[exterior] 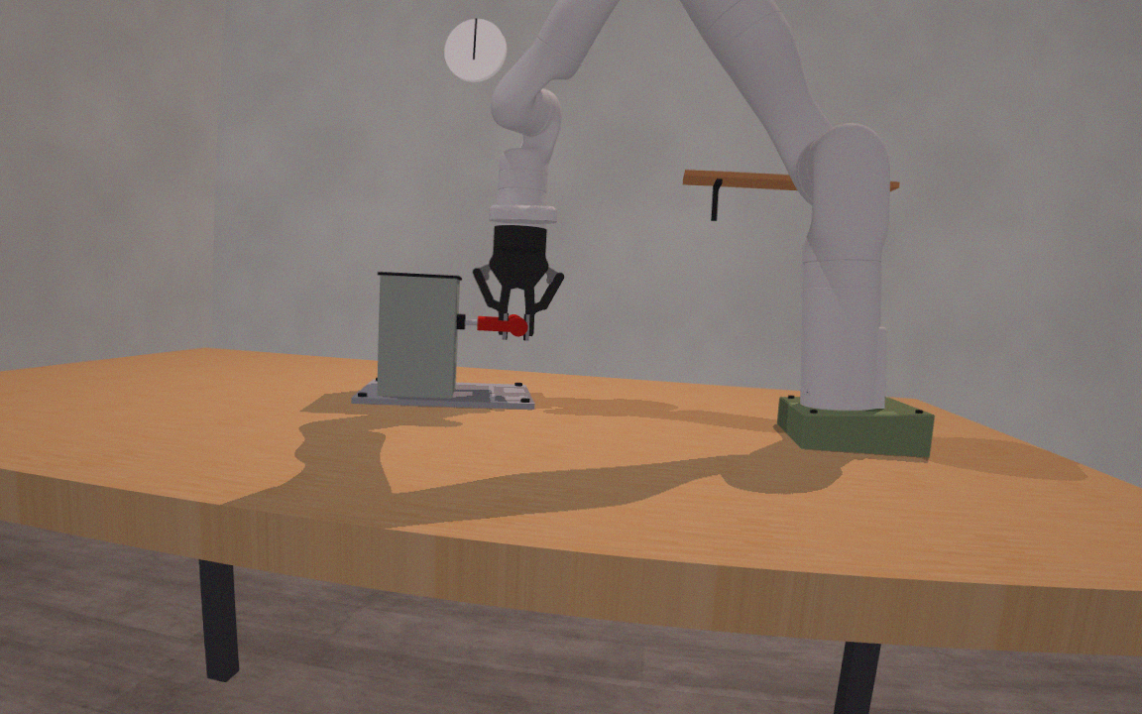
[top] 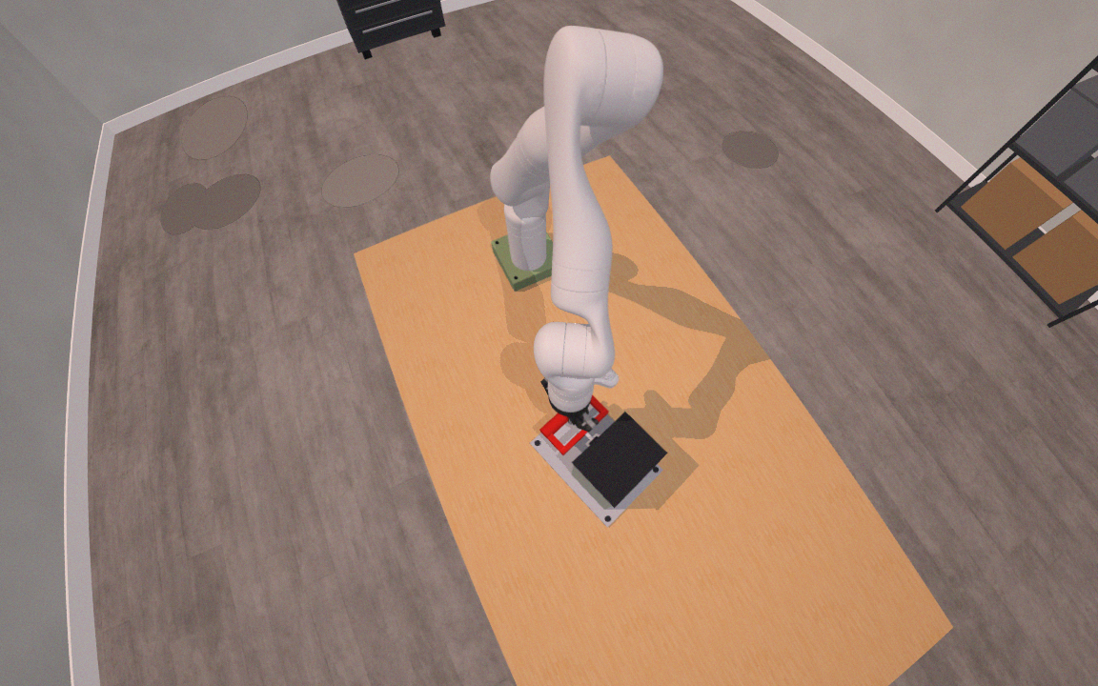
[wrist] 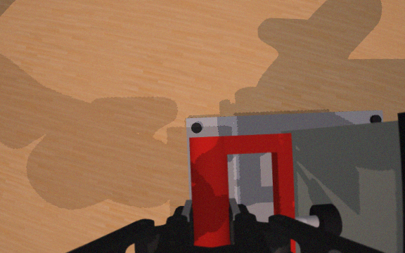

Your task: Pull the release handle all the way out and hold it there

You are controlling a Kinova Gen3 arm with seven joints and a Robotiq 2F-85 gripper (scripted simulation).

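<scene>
Now: hand 50 mm short of the red release handle and 10 mm to the right of it. Also, from my hand: baseplate 100 mm below, 90 mm ahead, 20 mm to the left.
</scene>
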